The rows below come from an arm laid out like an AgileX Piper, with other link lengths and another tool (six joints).
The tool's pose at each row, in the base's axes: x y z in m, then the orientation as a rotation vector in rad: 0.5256 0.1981 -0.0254 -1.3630 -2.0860 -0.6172; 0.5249 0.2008 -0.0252 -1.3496 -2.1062 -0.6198; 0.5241 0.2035 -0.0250 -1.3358 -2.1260 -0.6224; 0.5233 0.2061 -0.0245 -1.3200 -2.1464 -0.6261; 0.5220 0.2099 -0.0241 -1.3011 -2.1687 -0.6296; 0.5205 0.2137 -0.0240 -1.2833 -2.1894 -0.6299; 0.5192 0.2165 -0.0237 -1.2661 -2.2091 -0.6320; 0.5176 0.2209 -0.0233 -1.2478 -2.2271 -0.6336; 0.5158 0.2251 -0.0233 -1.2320 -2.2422 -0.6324; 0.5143 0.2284 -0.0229 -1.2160 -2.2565 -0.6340; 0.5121 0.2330 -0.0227 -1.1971 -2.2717 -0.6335; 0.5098 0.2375 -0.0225 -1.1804 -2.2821 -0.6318; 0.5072 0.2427 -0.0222 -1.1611 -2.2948 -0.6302; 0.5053 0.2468 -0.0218 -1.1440 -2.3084 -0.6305
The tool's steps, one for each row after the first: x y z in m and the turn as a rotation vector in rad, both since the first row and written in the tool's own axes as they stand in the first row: 0.0021 0.0004 0.0017 0.0006 -0.0074 -0.0179; 0.0043 0.0007 0.0035 0.0013 -0.0144 -0.0357; 0.0067 0.0009 0.0050 0.0019 -0.0208 -0.0551; 0.0099 0.0012 0.0074 0.0035 -0.0272 -0.0769; 0.0129 0.0012 0.0101 0.0070 -0.0339 -0.0965; 0.0154 0.0011 0.0120 0.0090 -0.0399 -0.1157; 0.0191 0.0013 0.0149 0.0120 -0.0444 -0.1344; 0.0225 0.0012 0.0180 0.0164 -0.0486 -0.1498; 0.0254 0.0011 0.0201 0.0190 -0.0516 -0.1654; 0.0293 0.0008 0.0234 0.0239 -0.0545 -0.1825; 0.0332 0.0004 0.0267 0.0296 -0.0552 -0.1958; 0.0376 0.0000 0.0304 0.0358 -0.0565 -0.2116; 0.0412 -0.0002 0.0331 0.0396 -0.0592 -0.2272
